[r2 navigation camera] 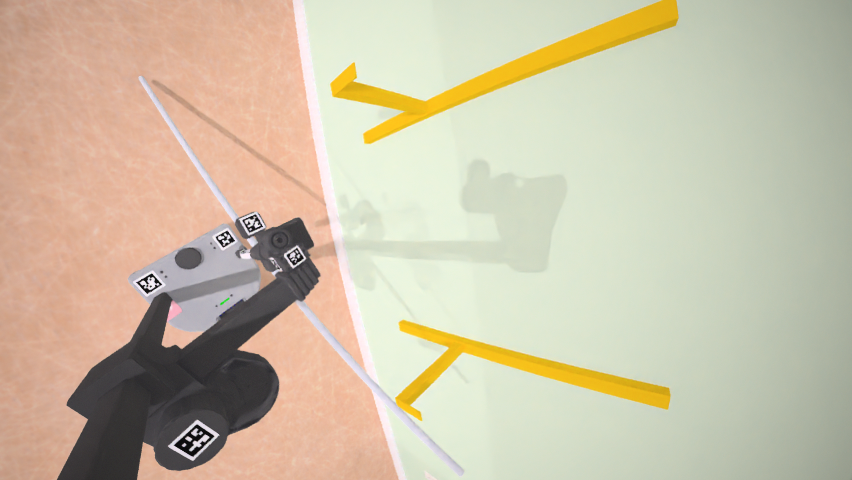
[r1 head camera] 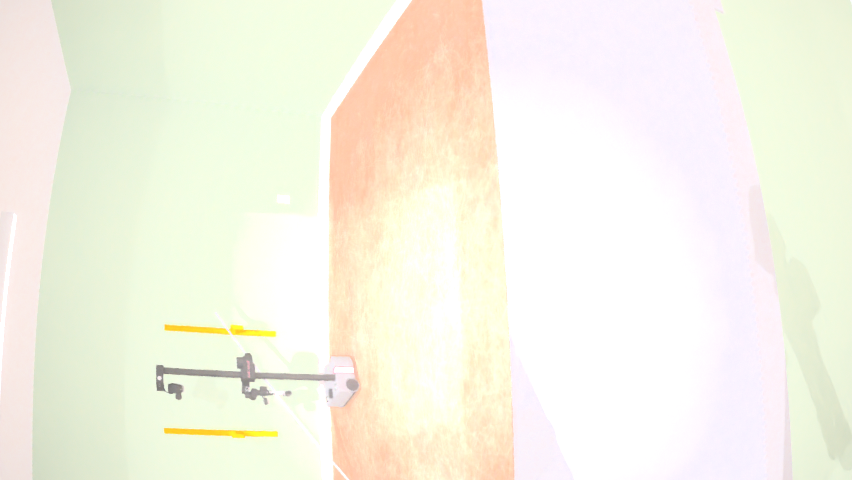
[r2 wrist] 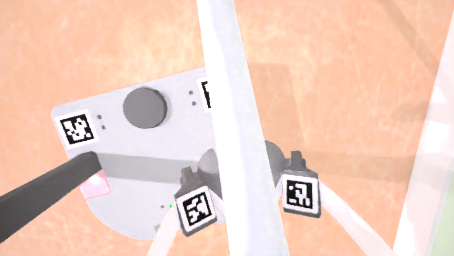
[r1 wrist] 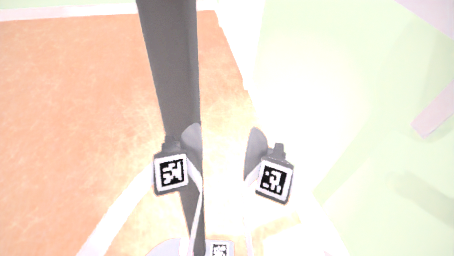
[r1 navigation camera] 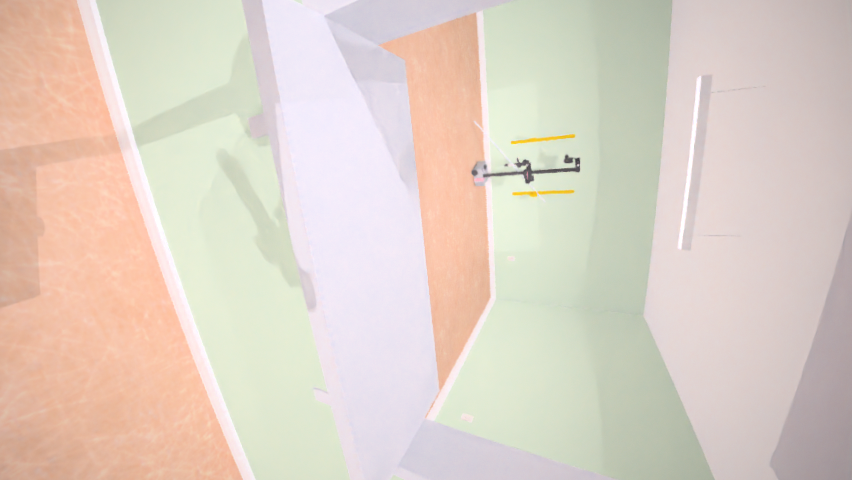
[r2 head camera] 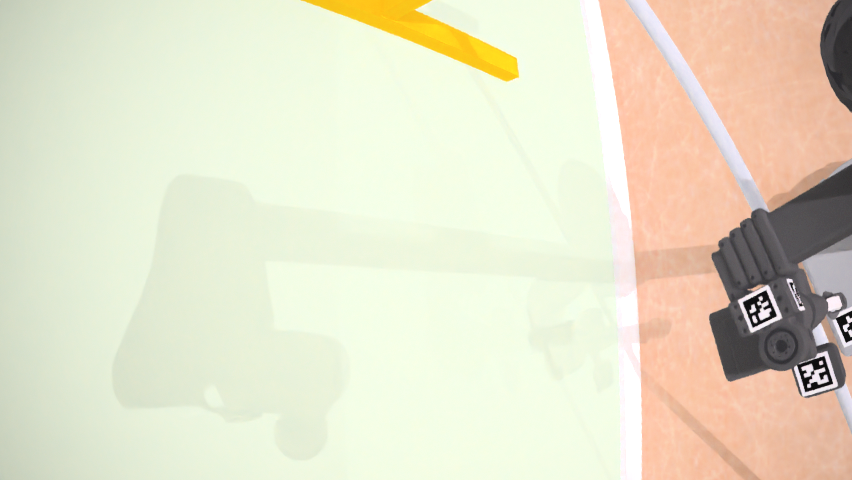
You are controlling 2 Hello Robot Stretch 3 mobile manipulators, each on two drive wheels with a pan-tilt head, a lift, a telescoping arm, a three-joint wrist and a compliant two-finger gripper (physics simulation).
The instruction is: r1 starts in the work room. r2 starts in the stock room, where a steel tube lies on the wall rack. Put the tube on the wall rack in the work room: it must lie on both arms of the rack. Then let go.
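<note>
The steel tube point(r2 navigation camera: 333, 336) point(r2 head camera: 697, 89) point(r2 wrist: 232, 95) is a long pale rod, held off the yellow stock room rack point(r2 navigation camera: 536, 65) point(r2 head camera: 453, 44) and slanting across the space in front of it. In the r2 navigation view, one end passes across the lower rack arm point(r2 navigation camera: 429, 372); contact is unclear. The upper arm point(r2 navigation camera: 387, 98) carries no tube. r2's gripper point(r2 wrist: 241, 162) point(r2 navigation camera: 249, 239) point(r2 head camera: 825, 333) is shut on the tube, above r2's base. r1's gripper point(r1 wrist: 224, 147) is open, with no tube between its fingers. I cannot make out the work room rack.
r2's base point(r2 navigation camera: 202, 286) stands close to the rack wall. The r1 head view shows r2's mast point(r1 head camera: 298, 376) between the rack's two yellow uprights. A wide pale surface point(r1 navigation camera: 357, 208) lies between r1's camera and r2's room. A dark post point(r1 wrist: 172, 65) rises beside r1's gripper.
</note>
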